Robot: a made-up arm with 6 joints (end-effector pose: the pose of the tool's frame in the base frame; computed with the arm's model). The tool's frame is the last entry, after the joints.
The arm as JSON. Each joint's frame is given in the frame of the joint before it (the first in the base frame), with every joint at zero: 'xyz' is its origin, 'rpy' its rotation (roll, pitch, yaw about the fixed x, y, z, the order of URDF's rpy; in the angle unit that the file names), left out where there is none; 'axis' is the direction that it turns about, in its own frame. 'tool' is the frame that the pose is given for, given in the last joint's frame.
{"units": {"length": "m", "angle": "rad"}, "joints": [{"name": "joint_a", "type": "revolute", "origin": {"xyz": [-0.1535, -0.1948, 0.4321]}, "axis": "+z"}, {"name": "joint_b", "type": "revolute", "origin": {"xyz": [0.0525, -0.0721, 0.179]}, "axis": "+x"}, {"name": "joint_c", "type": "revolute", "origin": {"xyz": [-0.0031, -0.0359, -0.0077]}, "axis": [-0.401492, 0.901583, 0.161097]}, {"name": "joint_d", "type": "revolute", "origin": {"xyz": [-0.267, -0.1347, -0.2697]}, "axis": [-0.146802, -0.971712, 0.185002]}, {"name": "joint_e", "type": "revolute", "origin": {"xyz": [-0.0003, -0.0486, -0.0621]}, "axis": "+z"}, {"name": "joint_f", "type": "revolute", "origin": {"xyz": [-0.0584, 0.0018, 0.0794]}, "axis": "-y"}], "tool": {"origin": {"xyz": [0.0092, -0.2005, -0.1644], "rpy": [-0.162, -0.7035, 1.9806]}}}
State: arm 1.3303 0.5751 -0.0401 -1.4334 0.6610 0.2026
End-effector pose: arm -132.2 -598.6 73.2 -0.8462 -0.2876 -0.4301 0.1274
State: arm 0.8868 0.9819 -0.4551 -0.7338 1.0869 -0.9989
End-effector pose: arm -359.4 -131.2 -11.7 -0.6363 -0.1205 -0.5853 0.4879
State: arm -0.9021 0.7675 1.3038 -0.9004 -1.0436 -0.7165
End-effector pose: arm -672.8 -318.8 837.8 0.6660 0.3325 -0.2952 0.5990
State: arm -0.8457 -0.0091 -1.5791 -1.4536 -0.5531 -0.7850
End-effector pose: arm -144.3 -269.3 118.7 0.5825 -0.5905 0.1643 0.5339
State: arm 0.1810 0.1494 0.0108 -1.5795 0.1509 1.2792
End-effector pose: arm -391.5 -642.1 162.8 0.4128 -0.2841 0.6484 0.5731
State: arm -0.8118 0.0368 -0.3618 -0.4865 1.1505 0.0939
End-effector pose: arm -364.3 -402.7 34.5 0.2553 -0.3924 0.8014 0.3723
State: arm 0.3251 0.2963 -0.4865 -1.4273 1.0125 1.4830
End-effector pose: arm -110.2 -210.4 14.7 0.4087 -0.7985 0.4282 0.1096
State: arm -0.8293 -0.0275 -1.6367 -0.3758 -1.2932 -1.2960
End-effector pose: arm 127.1 -212.1 176.0 0.3685 -0.8841 0.0738 0.2775
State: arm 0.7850 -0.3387 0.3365 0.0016 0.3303 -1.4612
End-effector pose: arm -7.0 -896.8 698.5 0.3700 0.6538 0.5097 0.4194
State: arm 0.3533 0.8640 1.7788 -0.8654 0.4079 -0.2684
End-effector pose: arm 86.8 -915.8 651.5 0.6998 0.6846 0.1890 0.0767
